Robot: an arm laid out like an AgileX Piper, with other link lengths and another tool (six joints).
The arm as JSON. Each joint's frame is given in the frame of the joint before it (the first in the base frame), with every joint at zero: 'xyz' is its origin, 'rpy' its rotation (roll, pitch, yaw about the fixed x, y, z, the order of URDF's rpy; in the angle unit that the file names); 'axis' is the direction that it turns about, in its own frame. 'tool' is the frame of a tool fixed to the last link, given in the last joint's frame.
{
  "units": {
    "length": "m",
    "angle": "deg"
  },
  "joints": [
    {
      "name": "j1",
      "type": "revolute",
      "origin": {
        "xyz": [
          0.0,
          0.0,
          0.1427
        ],
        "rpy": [
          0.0,
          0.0,
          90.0
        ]
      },
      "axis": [
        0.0,
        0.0,
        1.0
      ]
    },
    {
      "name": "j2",
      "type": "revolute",
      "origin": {
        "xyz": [
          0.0,
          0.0,
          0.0
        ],
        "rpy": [
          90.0,
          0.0,
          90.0
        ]
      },
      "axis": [
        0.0,
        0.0,
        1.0
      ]
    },
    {
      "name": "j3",
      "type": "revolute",
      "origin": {
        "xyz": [
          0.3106,
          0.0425,
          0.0
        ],
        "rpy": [
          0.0,
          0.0,
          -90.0
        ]
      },
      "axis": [
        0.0,
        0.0,
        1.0
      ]
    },
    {
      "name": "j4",
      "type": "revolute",
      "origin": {
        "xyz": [
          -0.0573,
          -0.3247,
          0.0
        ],
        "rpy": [
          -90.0,
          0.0,
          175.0
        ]
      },
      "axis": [
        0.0,
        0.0,
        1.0
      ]
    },
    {
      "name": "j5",
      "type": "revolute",
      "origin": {
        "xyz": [
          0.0,
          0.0,
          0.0
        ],
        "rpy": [
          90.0,
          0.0,
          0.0
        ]
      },
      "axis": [
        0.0,
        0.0,
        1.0
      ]
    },
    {
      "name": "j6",
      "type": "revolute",
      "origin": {
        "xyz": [
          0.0,
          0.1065,
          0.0
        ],
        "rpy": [
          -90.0,
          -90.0,
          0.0
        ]
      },
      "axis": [
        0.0,
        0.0,
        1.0
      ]
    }
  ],
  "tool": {
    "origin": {
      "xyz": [
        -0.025,
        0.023,
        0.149
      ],
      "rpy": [
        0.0,
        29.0,
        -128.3
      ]
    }
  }
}
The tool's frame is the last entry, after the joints.
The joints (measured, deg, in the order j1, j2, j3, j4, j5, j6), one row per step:
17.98, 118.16, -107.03, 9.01, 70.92, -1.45
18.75, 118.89, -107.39, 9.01, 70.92, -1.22
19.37, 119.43, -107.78, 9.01, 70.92, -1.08
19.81, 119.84, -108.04, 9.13, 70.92, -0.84
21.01, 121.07, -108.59, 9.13, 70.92, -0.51
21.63, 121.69, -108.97, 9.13, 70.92, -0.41
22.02, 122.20, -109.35, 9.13, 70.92, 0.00
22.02, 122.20, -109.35, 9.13, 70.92, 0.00
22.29, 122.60, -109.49, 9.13, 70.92, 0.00
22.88, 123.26, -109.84, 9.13, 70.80, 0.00
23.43, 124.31, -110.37, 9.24, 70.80, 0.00
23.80, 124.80, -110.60, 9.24, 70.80, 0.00
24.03, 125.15, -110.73, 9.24, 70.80, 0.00
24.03, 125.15, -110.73, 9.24, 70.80, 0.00
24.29, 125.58, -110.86, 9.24, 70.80, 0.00
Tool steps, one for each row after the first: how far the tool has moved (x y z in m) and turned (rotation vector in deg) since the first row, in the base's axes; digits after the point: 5 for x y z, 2 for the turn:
-0.00123, 0.00792, -0.00504, -0.08, 0.40, 0.55
-0.00190, 0.01445, -0.00791, -0.11, 0.57, 1.03
-0.00271, 0.01946, -0.01035, -0.01, 0.80, 1.23
-0.00535, 0.03174, -0.01937, -0.20, 1.51, 2.11
-0.00644, 0.03825, -0.02322, -0.27, 1.76, 2.63
-0.00671, 0.04239, -0.02597, -0.26, 1.96, 2.62
-0.00671, 0.04239, -0.02597, -0.26, 1.96, 2.62
-0.00740, 0.04518, -0.02920, -0.36, 2.21, 2.89
-0.00822, 0.05154, -0.03358, -0.44, 2.38, 3.46
-0.00909, 0.05799, -0.04098, -0.54, 2.90, 4.00
-0.01005, 0.06185, -0.04458, -0.65, 3.15, 4.36
-0.01076, 0.06420, -0.04740, -0.74, 3.35, 4.59
-0.01076, 0.06420, -0.04740, -0.74, 3.35, 4.59
-0.01169, 0.06681, -0.05107, -0.85, 3.63, 4.85

